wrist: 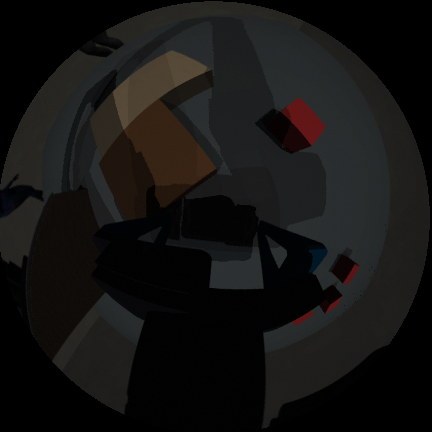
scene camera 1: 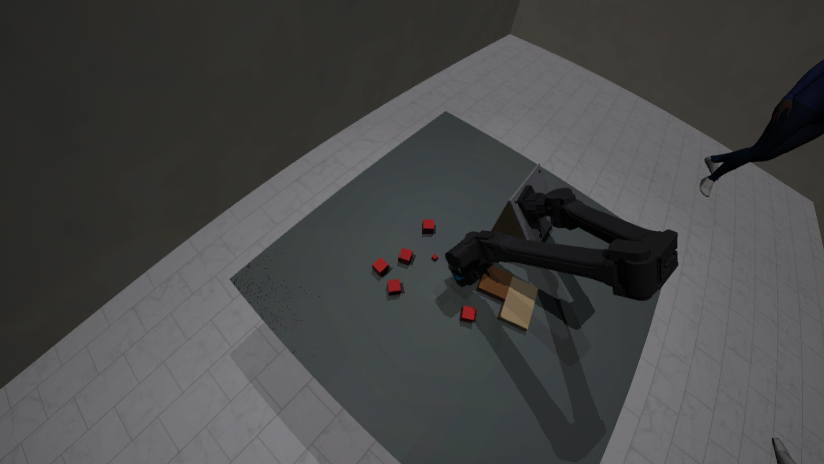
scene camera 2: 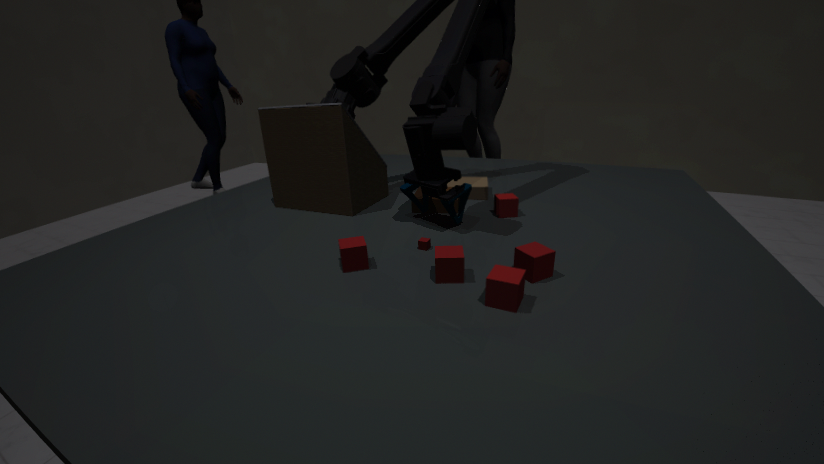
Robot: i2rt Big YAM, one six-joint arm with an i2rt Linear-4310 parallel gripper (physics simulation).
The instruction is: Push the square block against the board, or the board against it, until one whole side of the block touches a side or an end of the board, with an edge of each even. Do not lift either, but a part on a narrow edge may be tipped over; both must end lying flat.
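Pixels of known places: gripper, fingertip midpoint: [wrist: 214, 221] [scene camera 1: 469, 277] [scene camera 2: 441, 217]; arm's base, origin of the base link: [scene camera 1: 528, 205] [scene camera 2: 330, 126].
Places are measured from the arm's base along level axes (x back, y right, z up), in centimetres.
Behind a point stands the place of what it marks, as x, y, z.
Observation:
The dark brown square block [scene camera 1: 494, 281] {-23.9, -4.1, -15.5} [wrist: 160, 157] {-25.3, -3.5, -15.6} lies flat on the dark table [scene camera 1: 357, 357] {-70.5, 18.5, -18.7} [scene camera 2: 230, 357] {-16.1, 50.8, -18.7}. One of its sides rests against the long side of the lighter tan board [scene camera 1: 518, 304] {-26.3, -15.0, -15.5} [scene camera 2: 476, 185] {-30.9, -12.4, -15.5} [wrist: 160, 76] {-28.7, -14.2, -15.5}, near one end, so the two form an L. I cannot tell whether their end edges are even. My gripper [scene camera 1: 461, 276] {-26.7, 4.1, -18.1} [scene camera 2: 436, 203] {-26.7, 4.1, -18.1} [wrist: 214, 221] {-26.7, 4.1, -18.1} is open and empty. It is down at table height, right at the block's side that faces away from the board. In scene camera 2 the gripper hides the block.
Several red cubes lie around: one [scene camera 1: 467, 313] {-39.5, -1.8, -14.7} [scene camera 2: 506, 204] {-39.4, 0.0, -15.8} [wrist: 304, 123] {-38.5, -1.6, -14.7} close to the board, others [scene camera 1: 394, 285] [scene camera 2: 449, 263] further out, and a tiny one [scene camera 1: 434, 257] {-28.1, 18.2, -17.1} [scene camera 2: 424, 243] {-28.0, 19.1, -17.4}. A brown wedge-shaped box [scene camera 1: 510, 222] {-7.6, 2.2, -3.6} [scene camera 2: 311, 158] {2.1, 5.8, -6.1} stands by the arm's base. A person in blue [scene camera 1: 789, 123] [scene camera 2: 198, 87] walks on the floor.

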